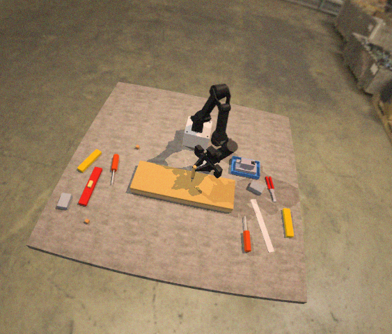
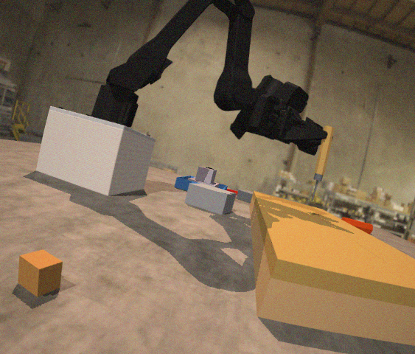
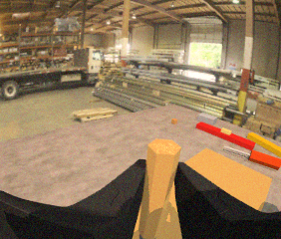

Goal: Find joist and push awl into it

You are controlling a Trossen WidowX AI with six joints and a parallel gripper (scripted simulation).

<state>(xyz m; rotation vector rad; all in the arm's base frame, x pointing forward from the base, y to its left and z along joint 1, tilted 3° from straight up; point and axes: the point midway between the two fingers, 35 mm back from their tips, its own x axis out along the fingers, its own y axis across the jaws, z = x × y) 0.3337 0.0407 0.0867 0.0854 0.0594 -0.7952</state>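
Right now my gripper tip is 60 mm above the awl. The rest, counted from my gripper tip: grey stud finder 310 mm to the left, 210 mm behind, 120 mm below; then square indicator window 330 mm to the left, 210 mm behind, 110 mm below; then blue tray 300 mm to the left, 210 mm behind, 160 mm below.
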